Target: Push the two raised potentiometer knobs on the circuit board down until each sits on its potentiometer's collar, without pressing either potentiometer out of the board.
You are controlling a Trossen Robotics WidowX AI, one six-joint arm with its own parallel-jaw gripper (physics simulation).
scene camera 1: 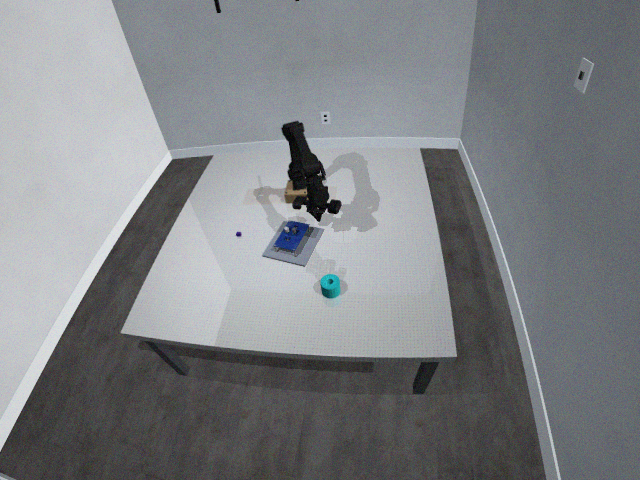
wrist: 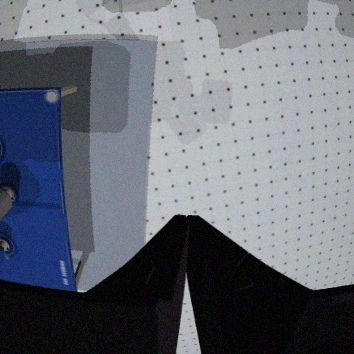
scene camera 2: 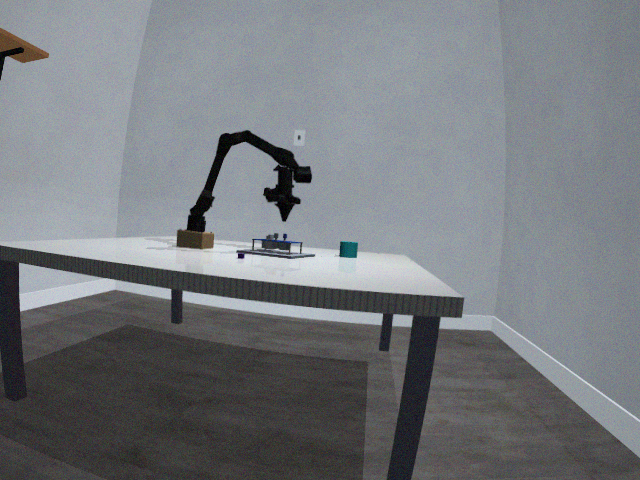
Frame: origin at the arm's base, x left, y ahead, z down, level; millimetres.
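Where they show: gripper, fingertip midpoint: (scene camera 1: 319, 221) (wrist: 185, 226) (scene camera 2: 284, 221); arm's base, link origin: (scene camera 1: 299, 185) (scene camera 2: 195, 231).
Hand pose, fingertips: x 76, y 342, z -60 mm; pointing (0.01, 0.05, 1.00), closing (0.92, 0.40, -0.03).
Things, the pixels of their centre, and the offset from my fingertips. "*": a spot on its surface instead. Level surfaces: height alone.
- pale knob, body centre: (scene camera 1: 286, 228) dy -38, dx -142, dz +50 mm
- grey knob, body centre: (scene camera 1: 293, 230) dy -22, dx -111, dz +54 mm
- potentiometer collar, surface spot: (wrist: 5, 245) * dy +12, dx -139, dz +70 mm
- teal cylinder, body centre: (scene camera 1: 330, 286) (scene camera 2: 348, 249) dy +264, dx +11, dz +92 mm
- white table, surface height: dz +121 mm
- small purple object, body centre: (scene camera 2: 241, 255) (scene camera 1: 238, 234) dy -111, dx -378, dz +114 mm
The blue circuit board (scene camera 1: 296, 238) (scene camera 2: 297, 242) (wrist: 35, 125) stands on posts above a grey base plate (scene camera 1: 312, 245) (scene camera 2: 306, 255) (wrist: 120, 170). In scene camera 1 a pale knob (scene camera 1: 286, 228) and a grey knob (scene camera 1: 295, 230) stand up from it. In scene camera 2 small knobs show above the board, one of them blue (scene camera 2: 284, 236). A grey knob (wrist: 5, 201) is cut by the left edge of the wrist view, with a potentiometer collar (wrist: 5, 245) below it. My gripper (scene camera 1: 317, 219) (scene camera 2: 284, 220) (wrist: 185, 226) is shut and empty, above and to the side of the board. Knob heights above their collars cannot be judged.
A teal cylinder (scene camera 1: 330, 286) (scene camera 2: 348, 249) stands on the white table (scene camera 1: 387, 320) (scene camera 2: 289, 271). A small purple object (scene camera 1: 238, 234) (scene camera 2: 240, 255) lies on the board's other side. The wooden block (scene camera 1: 295, 192) (scene camera 2: 194, 239) is at the arm's base.
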